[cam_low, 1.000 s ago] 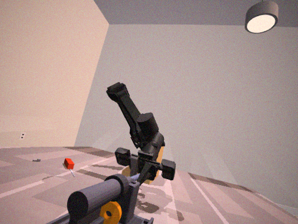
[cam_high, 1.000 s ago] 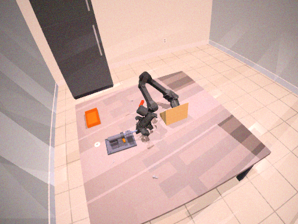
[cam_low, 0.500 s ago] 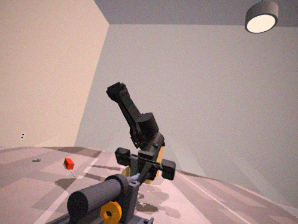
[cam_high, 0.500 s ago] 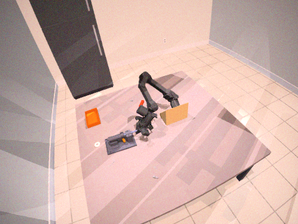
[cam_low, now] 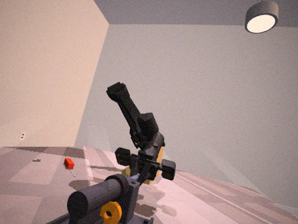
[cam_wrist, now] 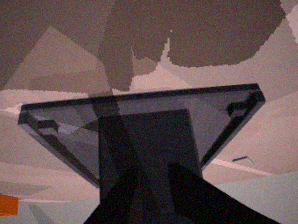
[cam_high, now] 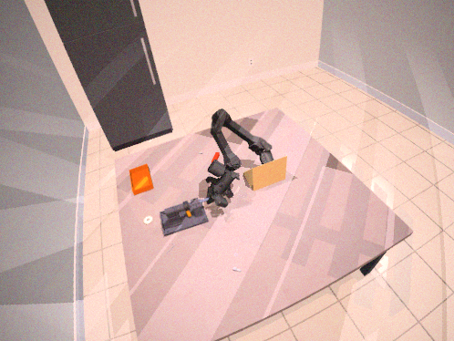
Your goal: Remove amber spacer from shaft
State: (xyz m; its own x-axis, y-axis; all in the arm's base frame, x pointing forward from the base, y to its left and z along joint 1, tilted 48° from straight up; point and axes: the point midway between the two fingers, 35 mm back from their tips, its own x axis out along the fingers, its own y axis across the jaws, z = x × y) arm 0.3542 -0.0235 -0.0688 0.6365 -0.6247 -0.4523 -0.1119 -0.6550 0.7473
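Now: gripper tip 11 cm short of the amber spacer, 2 cm above it and 1 cm to the left of it. From my gripper tip the other things lie so: screw: 36 cm to the left, 5 cm below, 2 cm ahead; then red-handled tool: 30 cm to the right, 16 cm behind, 5 cm below; then white ring: 31 cm ahead, 9 cm to the right, 5 cm below.
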